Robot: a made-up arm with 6 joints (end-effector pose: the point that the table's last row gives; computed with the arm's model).
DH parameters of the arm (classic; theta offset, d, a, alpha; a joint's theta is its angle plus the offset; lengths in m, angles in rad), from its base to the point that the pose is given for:
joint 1: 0 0.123 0 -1.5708
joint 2: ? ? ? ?
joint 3: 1.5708 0.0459 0 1.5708
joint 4: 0 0.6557 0 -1.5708
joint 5: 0 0 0 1.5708
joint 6: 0 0.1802 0 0
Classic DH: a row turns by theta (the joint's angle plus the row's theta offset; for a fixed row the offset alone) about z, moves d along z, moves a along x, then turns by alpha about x.
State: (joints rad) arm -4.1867 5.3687 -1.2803 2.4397 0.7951 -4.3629
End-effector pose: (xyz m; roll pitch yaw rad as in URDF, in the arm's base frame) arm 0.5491 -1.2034 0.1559 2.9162 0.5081 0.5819
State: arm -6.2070 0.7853 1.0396 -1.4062 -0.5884 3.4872
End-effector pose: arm 1.4285 0.2540 0.5963 1.7198 -0.6173 2.1445
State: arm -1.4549 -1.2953 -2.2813 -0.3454 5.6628 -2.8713
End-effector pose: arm 0.0264 0.4768 -0.3092 -2.9671 -1.0296 -1.4273
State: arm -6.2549 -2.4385 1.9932 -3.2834 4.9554 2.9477
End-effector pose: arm -0.7485 0.0000 0.1166 -0.1405 0.8798 -0.3310
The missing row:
joint 2: -1.5708 0 0.9332 0
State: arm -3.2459 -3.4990 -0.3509 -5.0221 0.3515 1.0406
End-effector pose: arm -0.8551 -0.0160 -1.3900 2.8338 -0.6097 -2.1860
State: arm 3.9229 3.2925 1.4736 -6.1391 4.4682 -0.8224
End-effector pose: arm 0.5548 0.5210 -0.9395 -2.9049 0.0221 1.6278
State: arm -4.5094 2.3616 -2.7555 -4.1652 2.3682 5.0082
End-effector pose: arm -0.2296 0.3546 -0.0791 -2.5178 -0.1679 2.1039
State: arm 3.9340 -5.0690 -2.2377 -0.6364 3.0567 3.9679
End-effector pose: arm -0.3068 -0.3636 0.7070 -2.0529 -0.1206 2.3693
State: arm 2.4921 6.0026 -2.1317 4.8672 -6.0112 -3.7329
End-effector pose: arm 0.6515 -0.4923 0.4063 -2.3399 -0.1188 -1.7302
